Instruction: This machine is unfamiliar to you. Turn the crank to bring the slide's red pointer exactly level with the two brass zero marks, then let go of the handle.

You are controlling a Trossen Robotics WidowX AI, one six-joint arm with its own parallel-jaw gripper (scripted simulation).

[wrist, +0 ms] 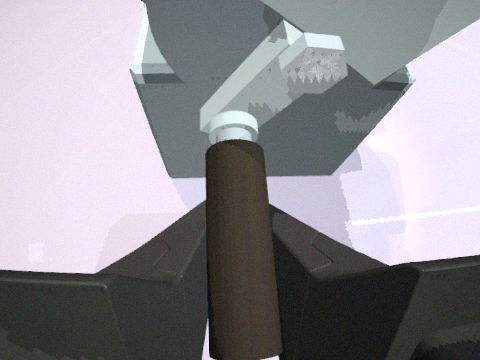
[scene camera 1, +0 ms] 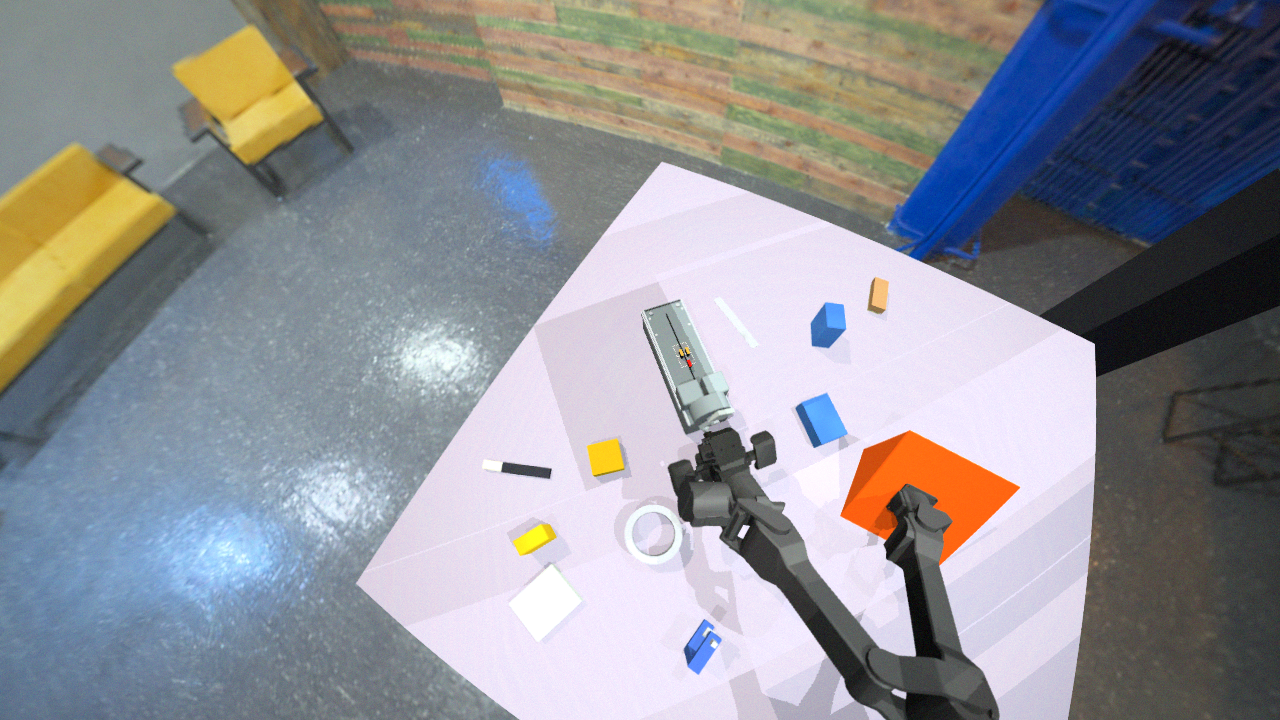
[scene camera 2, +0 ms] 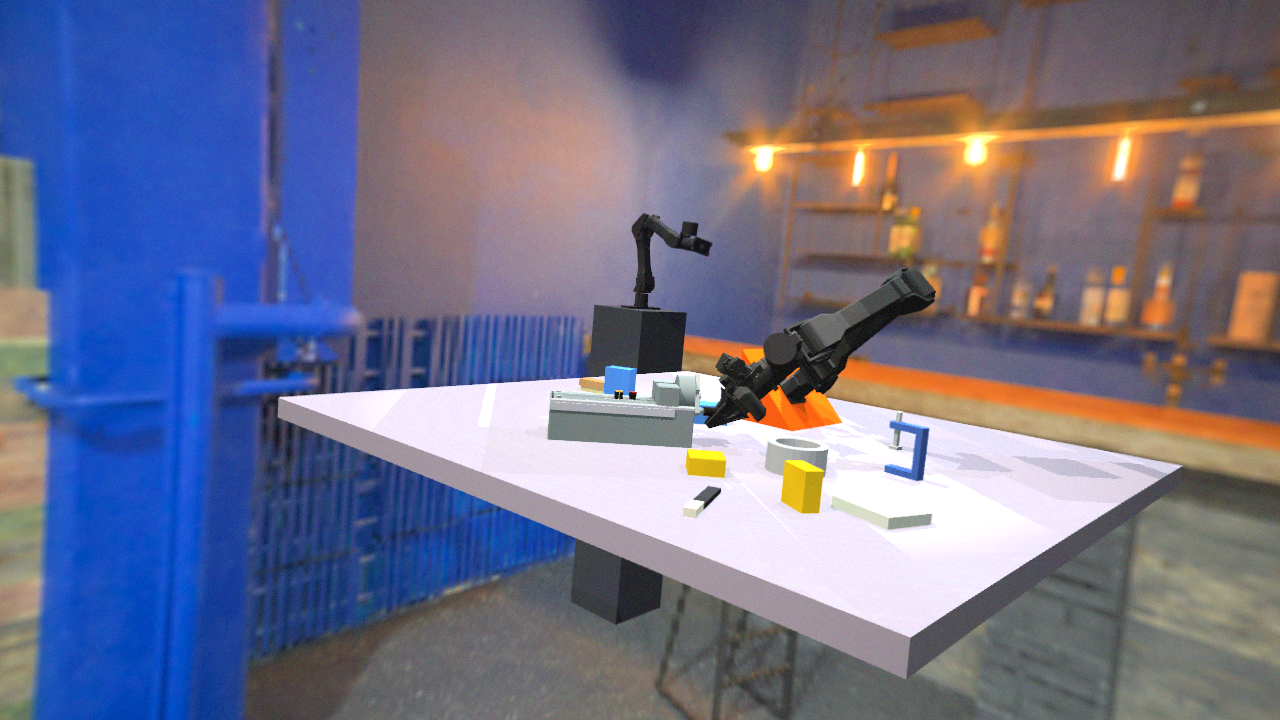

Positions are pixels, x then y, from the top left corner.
My gripper shows in the wrist view, in scene camera 1 [707,440] and in scene camera 2. A white tile shows in scene camera 1 and in scene camera 2; in the wrist view it is out of frame. The same spot on my gripper: [wrist: 329,294] is [scene camera 2: 723,398]. One and the same spot on the white tile: [scene camera 2: 871,506] is [scene camera 1: 533,594].
